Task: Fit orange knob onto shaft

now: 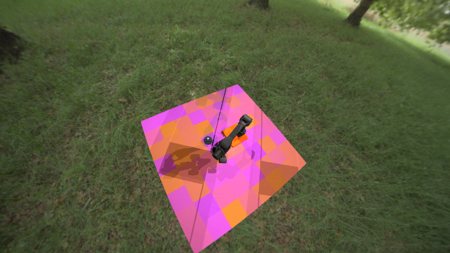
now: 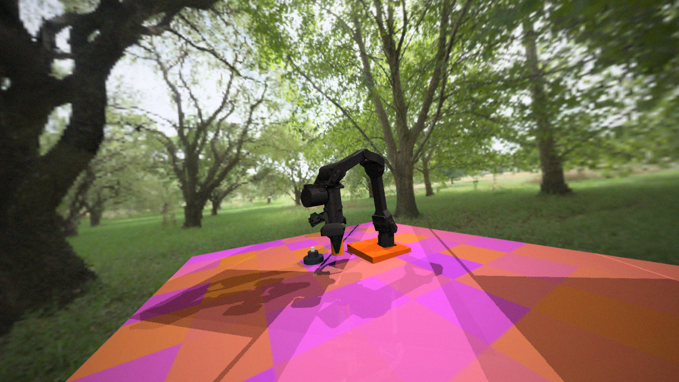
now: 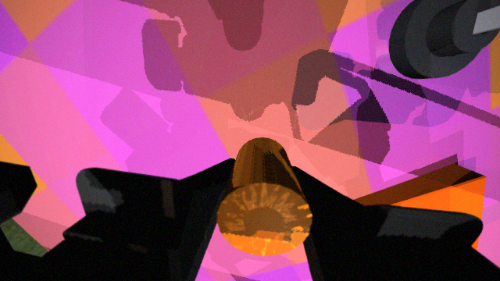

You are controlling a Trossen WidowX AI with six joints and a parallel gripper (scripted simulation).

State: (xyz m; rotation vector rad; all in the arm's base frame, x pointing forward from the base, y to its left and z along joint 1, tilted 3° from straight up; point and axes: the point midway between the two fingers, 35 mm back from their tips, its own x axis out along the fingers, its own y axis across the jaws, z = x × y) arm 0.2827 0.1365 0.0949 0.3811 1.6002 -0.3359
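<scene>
Right now my gripper tip is 4 cm short of the round pedestal, 21 cm to the left of it and 6 cm above it. From my gripper tip the other things lie so: orange knob: 3 cm above.
</scene>
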